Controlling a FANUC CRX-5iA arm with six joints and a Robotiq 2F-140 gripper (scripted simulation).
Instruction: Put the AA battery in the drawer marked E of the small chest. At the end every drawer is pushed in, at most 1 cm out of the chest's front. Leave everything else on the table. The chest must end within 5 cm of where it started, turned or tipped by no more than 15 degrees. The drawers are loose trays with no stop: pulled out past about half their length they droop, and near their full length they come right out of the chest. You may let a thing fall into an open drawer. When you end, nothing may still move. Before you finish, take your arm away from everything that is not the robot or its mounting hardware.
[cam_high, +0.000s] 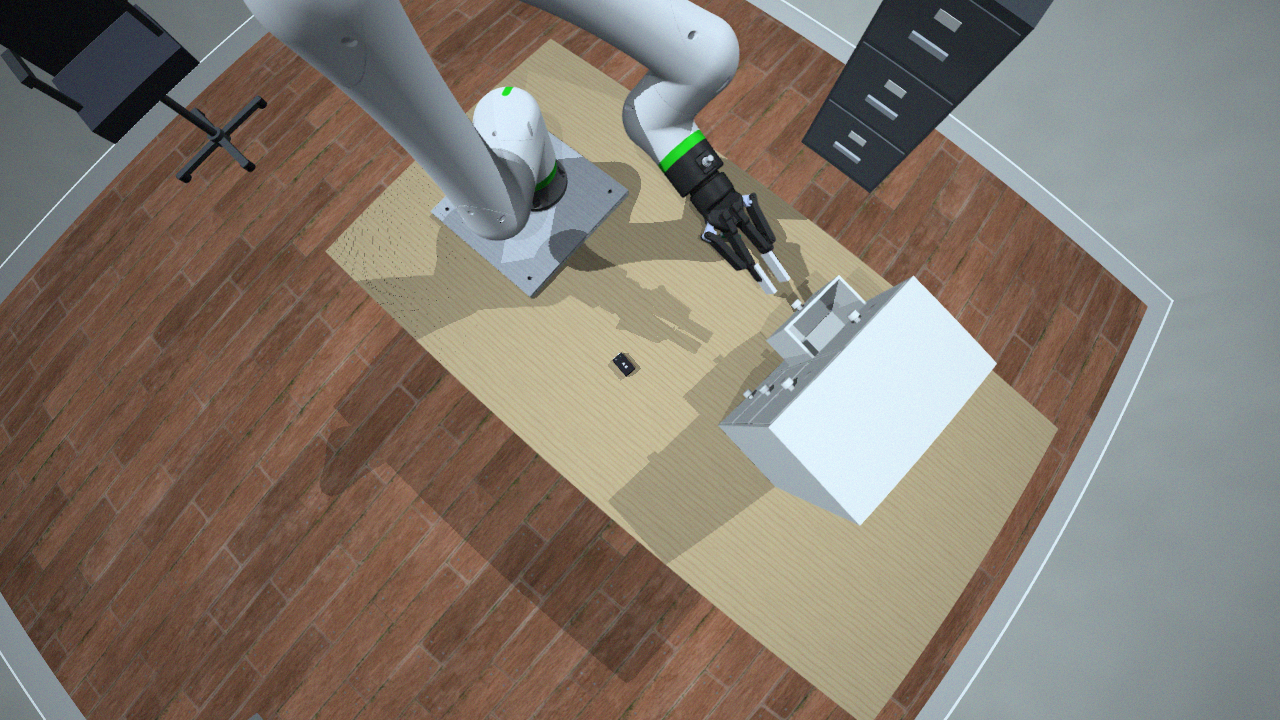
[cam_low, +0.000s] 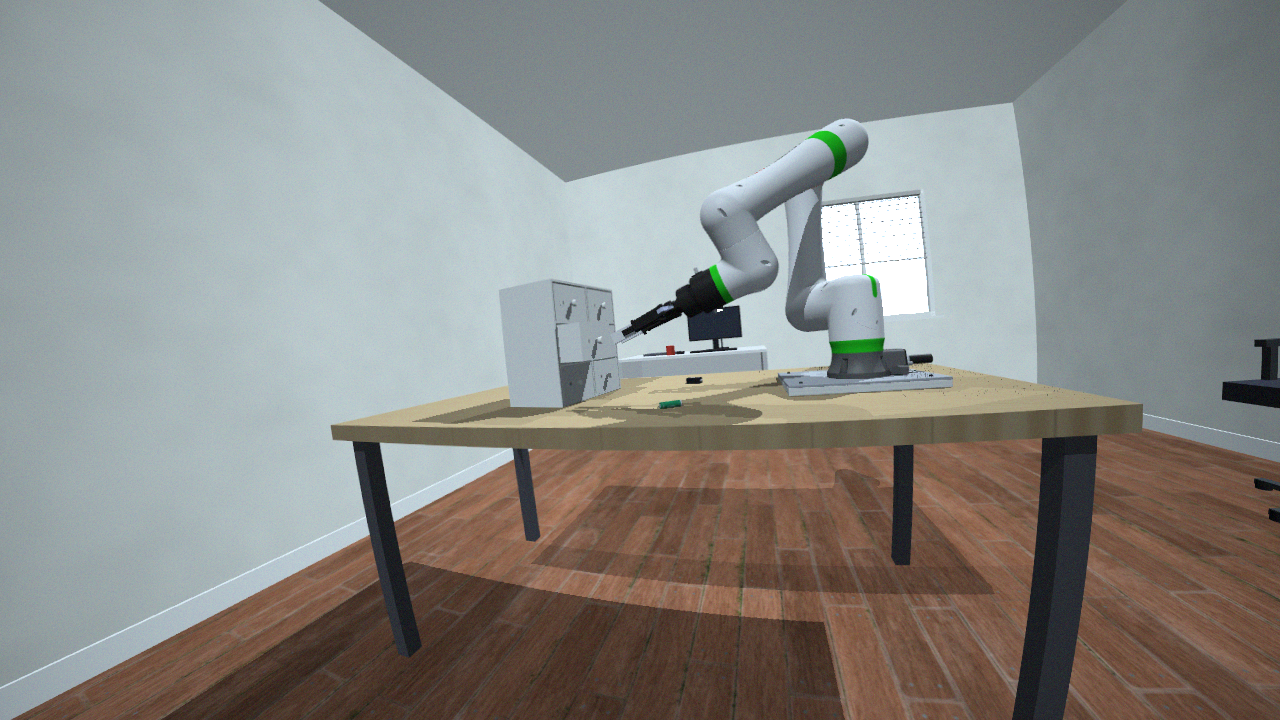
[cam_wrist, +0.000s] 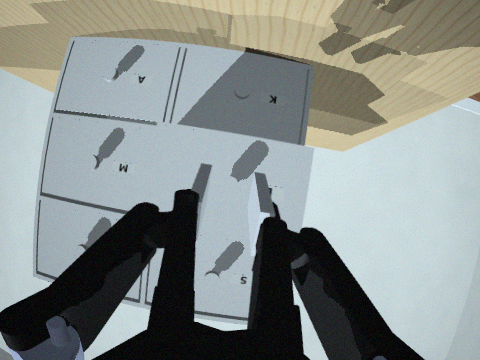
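My hand is 120 mm past the green AA battery, 110 mm to the right of it and 170 mm above it. From my hand the other things lie so: black block (140 mm behind, 290 mm to the right, 160 mm below).
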